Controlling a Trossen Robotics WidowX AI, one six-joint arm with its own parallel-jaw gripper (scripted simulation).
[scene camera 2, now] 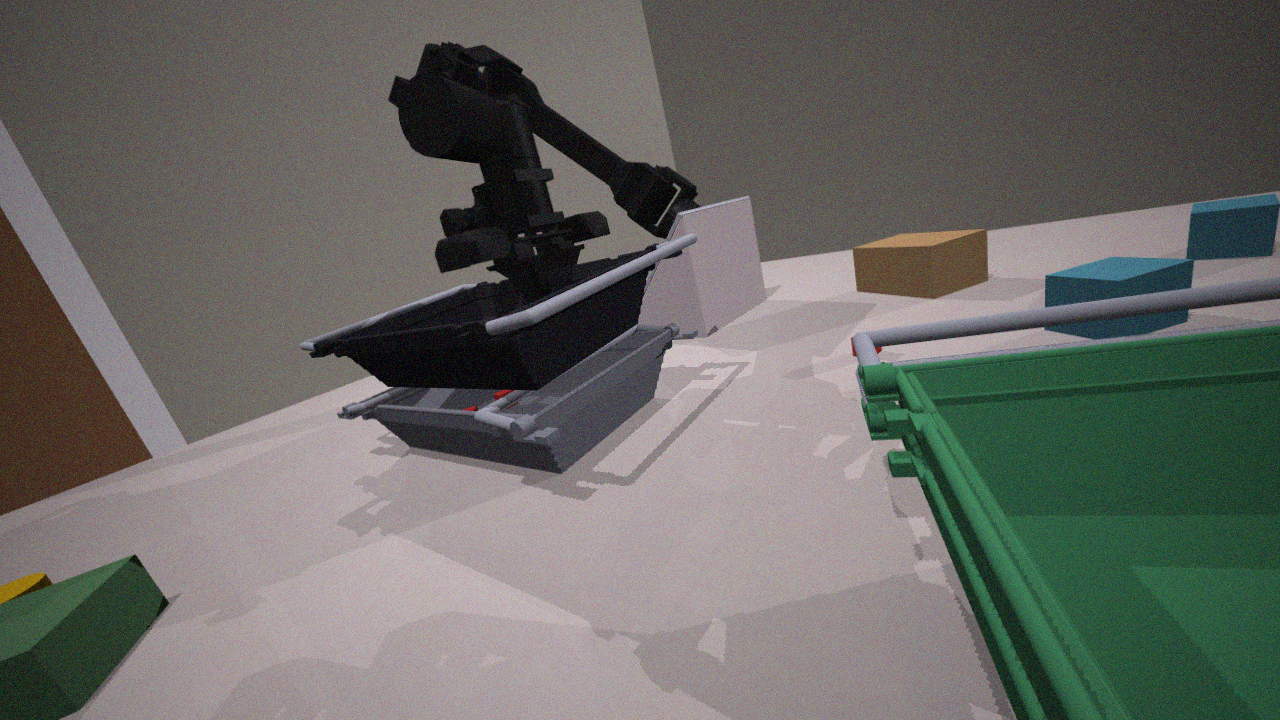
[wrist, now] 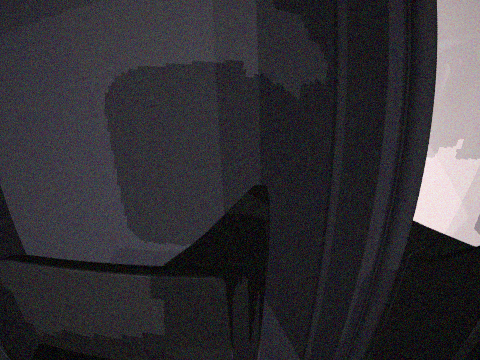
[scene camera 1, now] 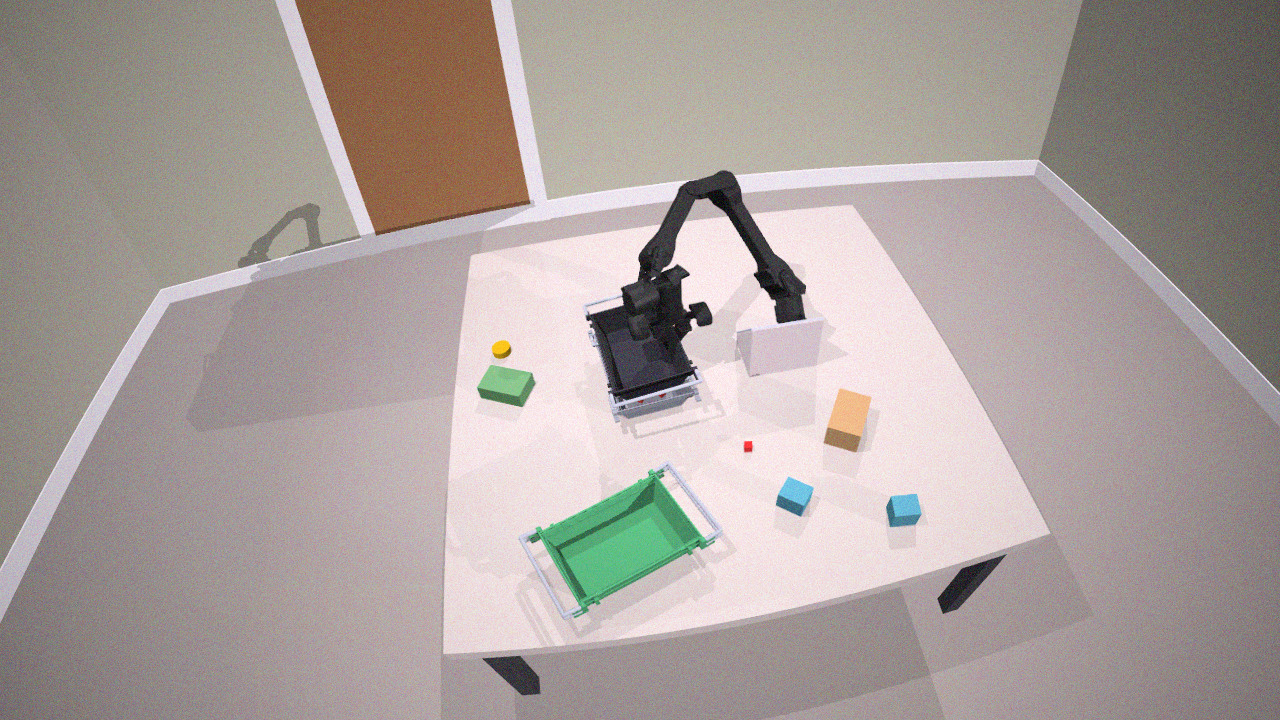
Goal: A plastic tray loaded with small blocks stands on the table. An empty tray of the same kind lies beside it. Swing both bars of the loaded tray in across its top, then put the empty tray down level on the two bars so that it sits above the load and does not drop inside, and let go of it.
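In the wrist view the orange block is out of frame. Scene camera 2 shows the orange block, though, and so does scene camera 1. The spot on the orange block [scene camera 2: 928, 265] is the same spot as [scene camera 1: 825, 433].
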